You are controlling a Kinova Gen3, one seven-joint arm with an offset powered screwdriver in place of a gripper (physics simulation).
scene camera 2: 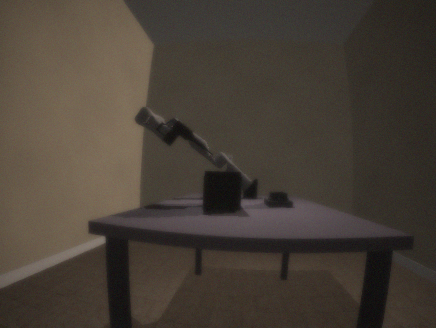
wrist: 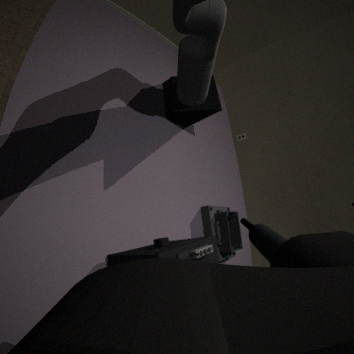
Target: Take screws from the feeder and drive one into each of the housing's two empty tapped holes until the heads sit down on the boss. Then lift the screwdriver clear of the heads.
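Observation:
The housing (scene camera 2: 278,201) (wrist: 231,234) is a small dark block with a raised part, on the table right of the feeder in the scene view. Its holes are too small and dim to tell apart. The feeder (scene camera 2: 222,192) (wrist: 160,250) is a large black box; a pale strip with small marks shows on it in the wrist view. My screwdriver (wrist: 243,221) points in from the right in the wrist view, its thin dark tip appearing just right of the housing in the picture. Its height and any screw on the tip cannot be told. In the scene view I cannot make out the tip.
The arm (scene camera 2: 200,142) (wrist: 195,70) rises from its dark base (scene camera 2: 251,189) (wrist: 192,112) at the far side of the table (scene camera 2: 300,227) (wrist: 145,210) and reaches up to the left in the scene view. Broad arm shadows cross the tabletop. A large dark shape covers the wrist view's bottom.

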